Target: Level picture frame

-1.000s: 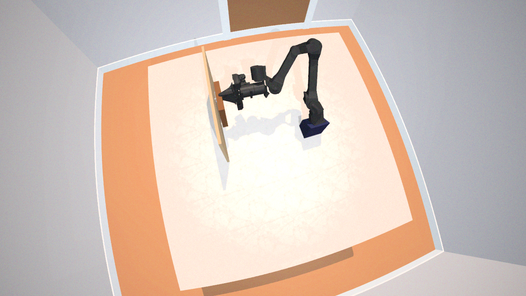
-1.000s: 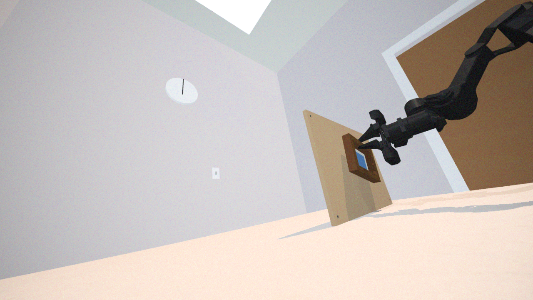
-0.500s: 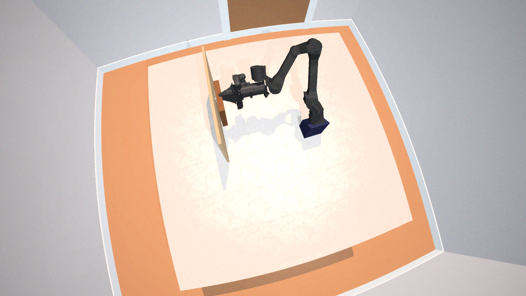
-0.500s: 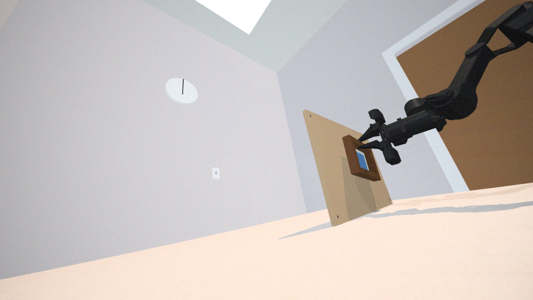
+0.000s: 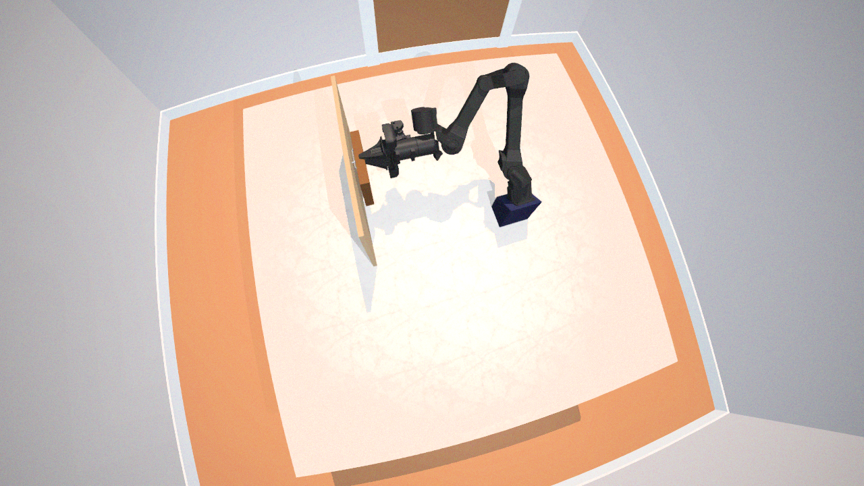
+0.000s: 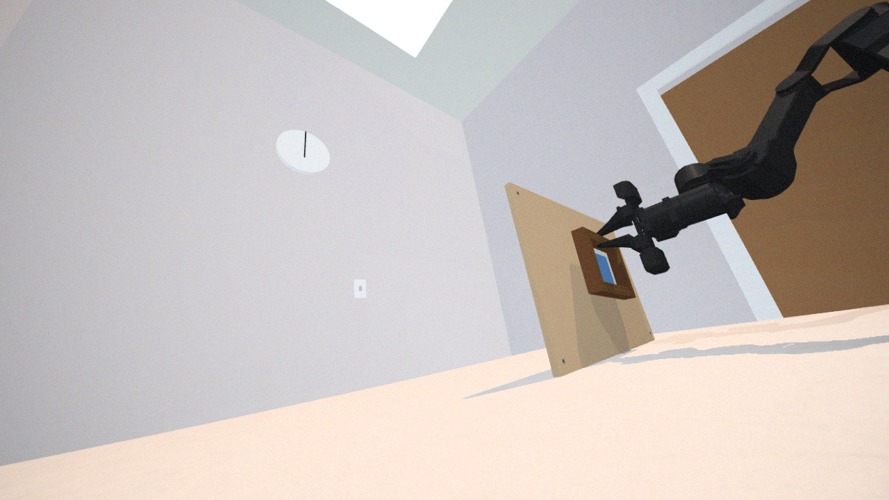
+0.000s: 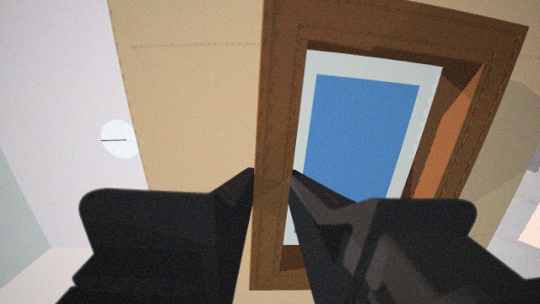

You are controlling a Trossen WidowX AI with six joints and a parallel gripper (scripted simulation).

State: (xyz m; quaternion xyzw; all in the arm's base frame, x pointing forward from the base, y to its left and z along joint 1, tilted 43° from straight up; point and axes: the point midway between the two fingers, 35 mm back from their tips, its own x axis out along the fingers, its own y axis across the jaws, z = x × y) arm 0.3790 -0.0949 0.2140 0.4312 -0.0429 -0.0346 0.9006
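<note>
My gripper tip is 10 mm short of the brown wooden picture frame and 50 mm above it. From my gripper tip the other things lie so: tan wall board: 20 mm ahead, 70 mm below.
</note>
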